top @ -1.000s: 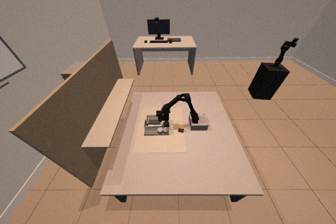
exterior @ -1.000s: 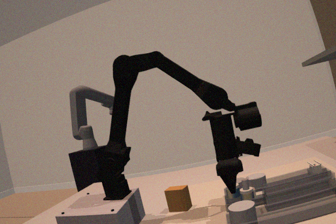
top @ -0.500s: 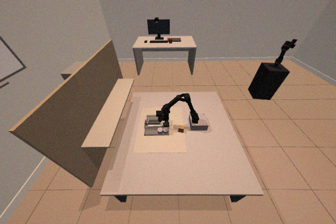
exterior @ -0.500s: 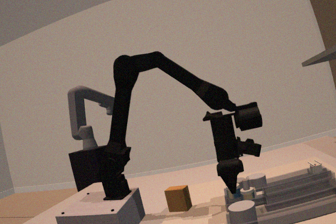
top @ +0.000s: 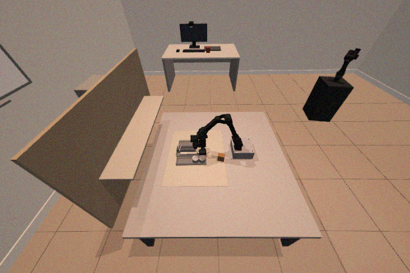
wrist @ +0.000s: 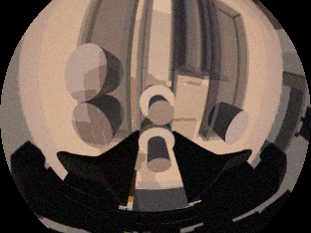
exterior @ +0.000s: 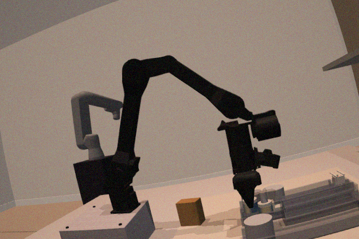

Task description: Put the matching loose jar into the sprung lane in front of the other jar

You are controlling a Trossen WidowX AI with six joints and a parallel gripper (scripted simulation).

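My gripper tip is 14 cm short of the grey rack and 3 cm above it. Round my gripper tip: orange-brown block (17 cm behind, 4 cm to the left, 1 cm below); wooden shelf (50 cm ahead, 32 cm above, 6 cm to the left); pusher plate (15 cm ahead, 1 cm to the right).
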